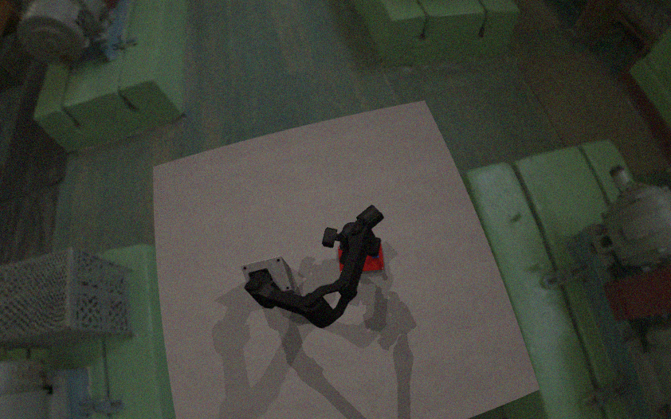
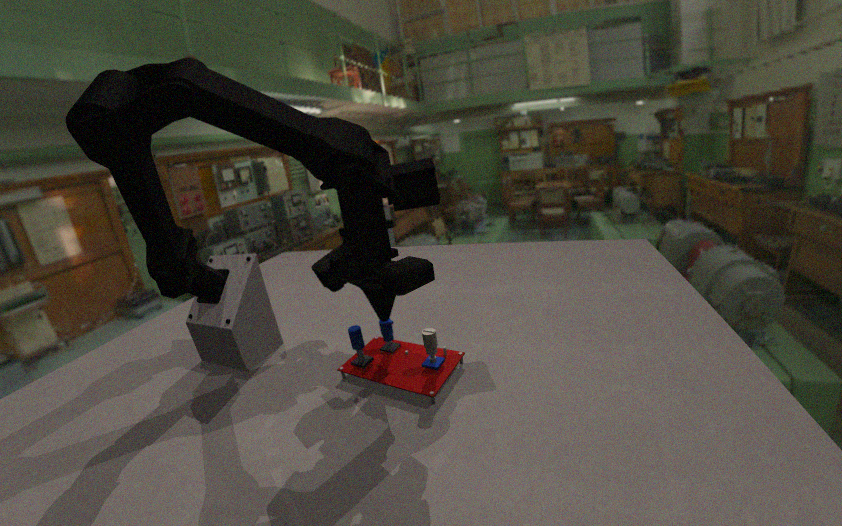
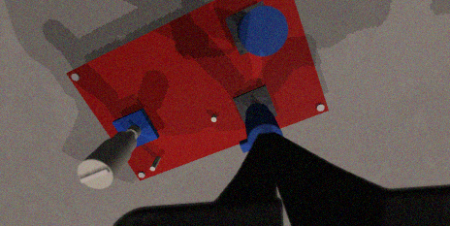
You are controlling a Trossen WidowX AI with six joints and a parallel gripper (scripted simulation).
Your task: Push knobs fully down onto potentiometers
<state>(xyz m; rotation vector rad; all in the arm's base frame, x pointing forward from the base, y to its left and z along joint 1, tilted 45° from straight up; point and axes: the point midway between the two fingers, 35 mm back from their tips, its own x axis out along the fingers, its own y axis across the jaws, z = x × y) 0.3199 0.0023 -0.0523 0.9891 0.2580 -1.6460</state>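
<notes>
Now: gripper tip 1 cm above the blue knob.
</notes>
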